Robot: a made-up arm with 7 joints. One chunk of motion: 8 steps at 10 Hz.
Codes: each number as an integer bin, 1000 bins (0 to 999) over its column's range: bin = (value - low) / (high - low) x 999, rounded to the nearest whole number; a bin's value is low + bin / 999 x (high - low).
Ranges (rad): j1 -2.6..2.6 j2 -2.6..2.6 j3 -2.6..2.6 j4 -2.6..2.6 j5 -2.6..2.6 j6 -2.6..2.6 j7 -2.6..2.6
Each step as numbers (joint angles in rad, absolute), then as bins.
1 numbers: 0.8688 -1.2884 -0.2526 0.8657 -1.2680 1.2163 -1.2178
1 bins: 666 252 451 666 256 733 266
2 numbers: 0.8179 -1.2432 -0.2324 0.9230 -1.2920 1.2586 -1.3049
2 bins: 657 261 455 677 251 741 249
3 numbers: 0.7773 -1.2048 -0.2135 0.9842 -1.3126 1.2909 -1.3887
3 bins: 649 268 458 689 247 748 233
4 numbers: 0.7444 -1.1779 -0.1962 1.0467 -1.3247 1.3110 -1.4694
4 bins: 643 273 462 701 245 751 217
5 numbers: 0.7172 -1.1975 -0.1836 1.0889 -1.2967 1.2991 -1.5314
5 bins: 637 269 464 709 250 749 205
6 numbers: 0.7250 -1.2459 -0.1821 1.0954 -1.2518 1.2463 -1.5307
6 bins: 639 260 465 710 259 739 205
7 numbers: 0.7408 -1.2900 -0.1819 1.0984 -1.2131 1.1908 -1.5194
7 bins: 642 252 465 711 266 728 208
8 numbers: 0.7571 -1.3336 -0.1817 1.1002 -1.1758 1.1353 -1.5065
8 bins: 645 243 465 711 274 718 210
